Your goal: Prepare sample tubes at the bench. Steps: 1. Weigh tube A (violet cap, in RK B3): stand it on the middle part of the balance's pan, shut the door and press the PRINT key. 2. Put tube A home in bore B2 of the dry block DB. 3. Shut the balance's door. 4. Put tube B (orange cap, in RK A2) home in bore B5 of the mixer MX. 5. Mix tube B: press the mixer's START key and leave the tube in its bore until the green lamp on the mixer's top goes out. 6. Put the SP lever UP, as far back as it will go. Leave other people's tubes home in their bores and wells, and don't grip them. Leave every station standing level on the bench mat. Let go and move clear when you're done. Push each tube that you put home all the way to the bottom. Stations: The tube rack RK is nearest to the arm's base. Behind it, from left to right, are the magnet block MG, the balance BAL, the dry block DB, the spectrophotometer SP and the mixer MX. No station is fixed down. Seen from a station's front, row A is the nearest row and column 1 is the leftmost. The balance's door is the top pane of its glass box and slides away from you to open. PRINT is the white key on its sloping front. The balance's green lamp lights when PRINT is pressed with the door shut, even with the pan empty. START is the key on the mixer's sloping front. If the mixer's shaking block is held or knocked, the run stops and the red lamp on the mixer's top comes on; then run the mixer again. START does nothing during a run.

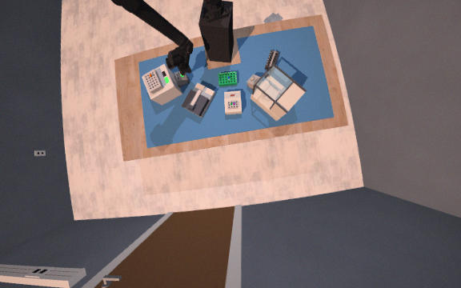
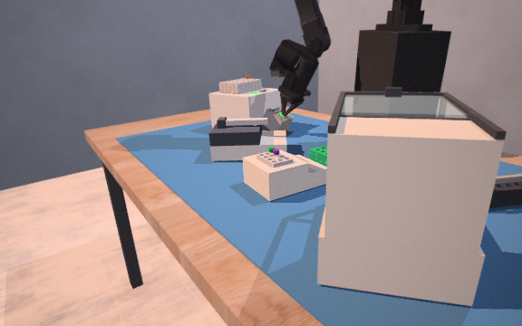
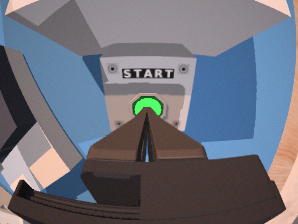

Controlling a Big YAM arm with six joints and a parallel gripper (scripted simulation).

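My gripper is now 210 mm short of the spectrophotometer lever, 40 mm to the right of it and 20 mm below it. Also, from my hand: mixer's shaking block (180 mm to the right, 80 mm above, 20 mm ahead); orange-capped tube (180 mm to the right, 90 mm above, 10 mm behind); mixer's start key (10 mm to the right, 10 mm below).
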